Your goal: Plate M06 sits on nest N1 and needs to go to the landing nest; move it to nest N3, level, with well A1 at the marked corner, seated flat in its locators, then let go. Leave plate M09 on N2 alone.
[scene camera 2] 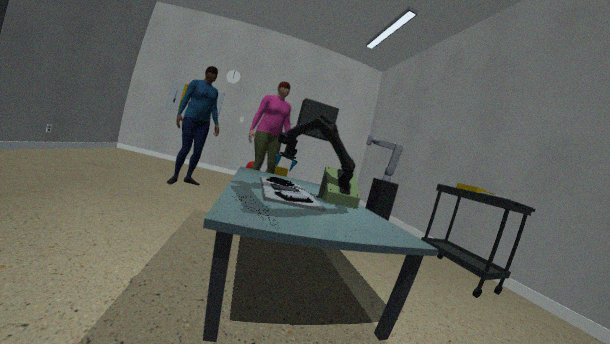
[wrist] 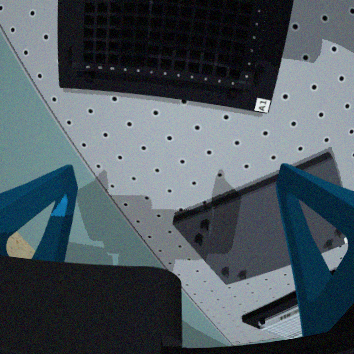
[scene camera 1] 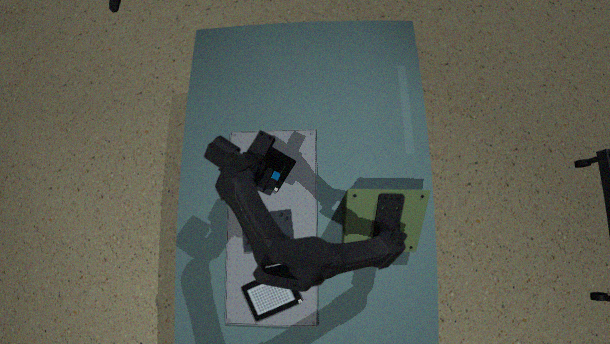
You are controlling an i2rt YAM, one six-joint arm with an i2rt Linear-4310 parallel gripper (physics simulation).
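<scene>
A black plate with dark wells (scene camera 1: 286, 160) (scene camera 2: 280, 181) (wrist: 170, 40) sits at the pegboard's far end, its A1 tag (scene camera 1: 276, 189) (wrist: 262, 105) at the corner nearest the gripper in the wrist view. A plate with white wells (scene camera 1: 272, 299) (scene camera 2: 294, 197) (wrist: 285, 322) sits at the near end. No M06 or M09 name is readable. An empty dark grey nest (scene camera 1: 283, 220) (wrist: 265, 225) lies between them; its marked corner is unclear. My gripper (scene camera 2: 285, 166) (wrist: 176, 175) is open and empty, above the board beside the black plate. The arm partly covers that plate in scene camera 1.
The white pegboard (scene camera 1: 306, 215) (wrist: 240, 125) lies on the blue-green table (scene camera 1: 300, 75) (scene camera 2: 310, 230). The arm's green base block (scene camera 1: 360, 200) (scene camera 2: 340, 197) stands on the right. A dark cart (scene camera 2: 480, 198) is beyond the table. Two people stand behind it.
</scene>
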